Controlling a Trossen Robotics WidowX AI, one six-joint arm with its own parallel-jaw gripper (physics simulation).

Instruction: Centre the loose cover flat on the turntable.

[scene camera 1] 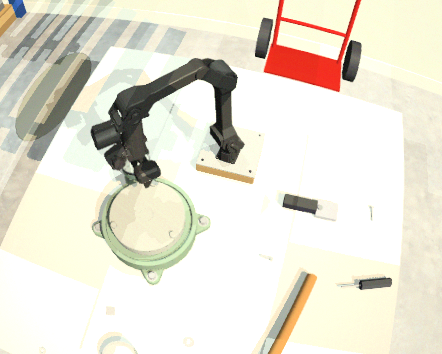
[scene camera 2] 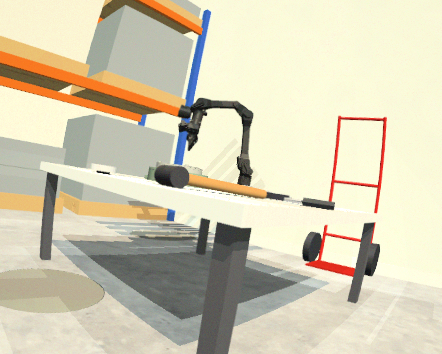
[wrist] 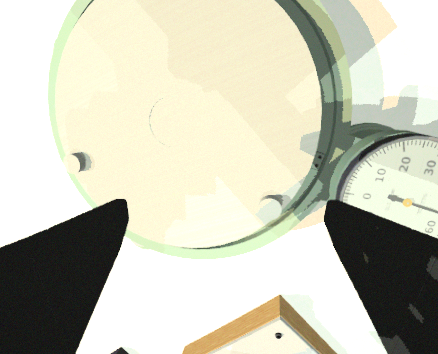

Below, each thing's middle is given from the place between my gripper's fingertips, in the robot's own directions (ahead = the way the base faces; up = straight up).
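The hammer (scene camera 2: 173, 176) is 240 mm ahead of my hand, 150 mm below it and 510 mm to the left of it. As for the round cover (scene camera 1: 147, 221), it is 60 mm ahead of my hand, 30 mm to the left of it and 110 mm below it.
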